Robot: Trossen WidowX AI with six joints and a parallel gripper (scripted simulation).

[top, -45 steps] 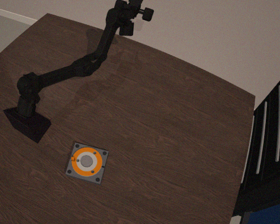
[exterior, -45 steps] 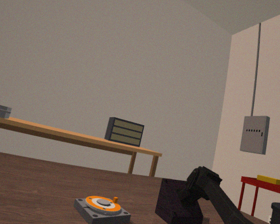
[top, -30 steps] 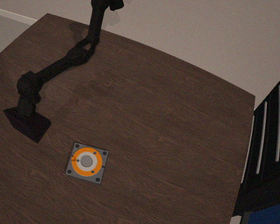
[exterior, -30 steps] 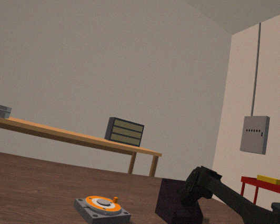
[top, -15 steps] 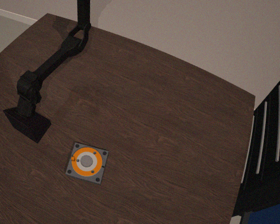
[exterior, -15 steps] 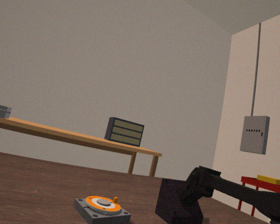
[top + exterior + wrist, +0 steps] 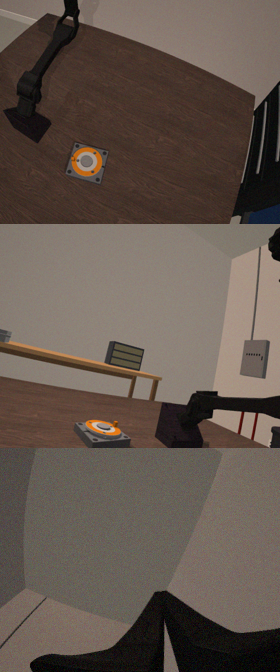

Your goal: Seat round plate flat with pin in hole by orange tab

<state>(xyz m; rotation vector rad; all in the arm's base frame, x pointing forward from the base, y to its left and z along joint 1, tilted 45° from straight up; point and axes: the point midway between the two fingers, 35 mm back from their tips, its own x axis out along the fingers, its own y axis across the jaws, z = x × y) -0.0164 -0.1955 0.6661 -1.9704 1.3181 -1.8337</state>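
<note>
My gripper tip is 690 mm above the round plate, 380 mm to the left of it and 240 mm short of it.
</note>
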